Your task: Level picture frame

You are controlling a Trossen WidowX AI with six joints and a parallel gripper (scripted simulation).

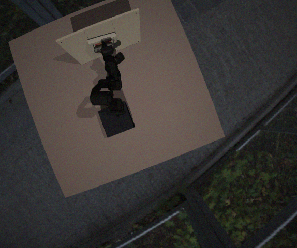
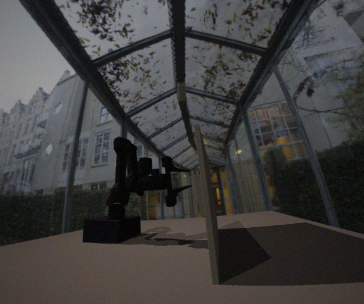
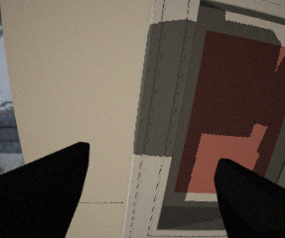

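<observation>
My gripper tip is 5 cm short of the picture frame and 5 cm above it. From my gripper tip the other things lie so: wall panel: 6 cm ahead, 2 cm to the right, 7 cm below.
</observation>
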